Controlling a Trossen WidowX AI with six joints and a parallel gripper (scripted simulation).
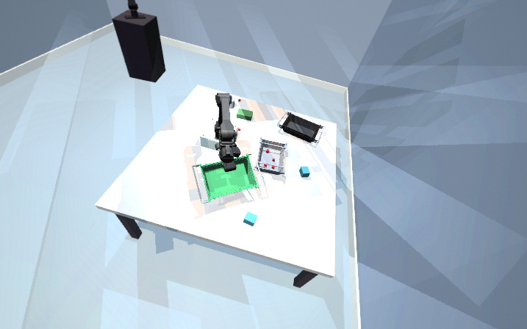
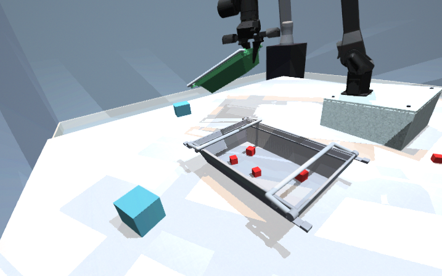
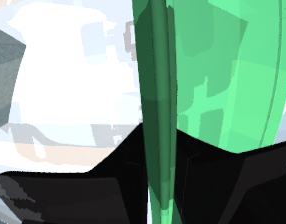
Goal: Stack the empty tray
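Now: the green tray 70 mm to the right of my gripper tip and 40 mm ahead of it. Round my gripper tip: green block 700 mm to the left, 160 mm below, 10 mm ahead; then red block 510 mm to the left, 170 mm below.
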